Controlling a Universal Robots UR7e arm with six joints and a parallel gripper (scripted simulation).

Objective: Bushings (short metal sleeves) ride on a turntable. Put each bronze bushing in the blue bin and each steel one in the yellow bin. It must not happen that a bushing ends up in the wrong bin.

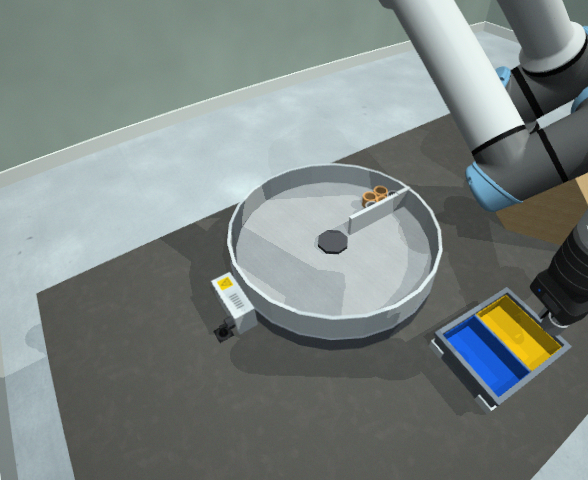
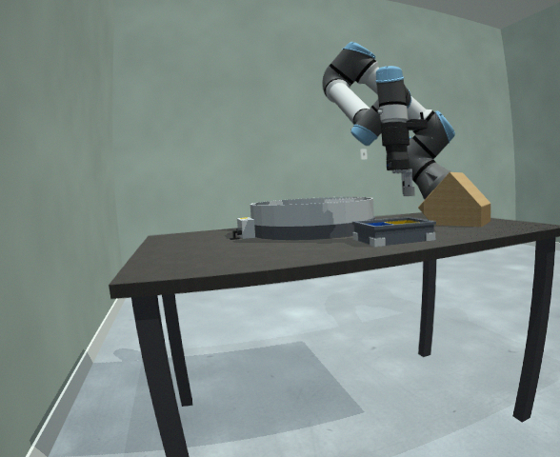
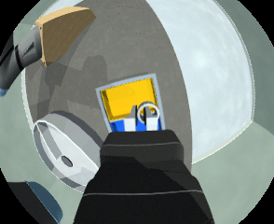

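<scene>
My hand is 30 mm short of the bin, 30 mm to the left of it and 120 mm above it. From my hand the other things lie so: turntable 90 mm ahead, 390 mm to the right, 90 mm below.
</scene>
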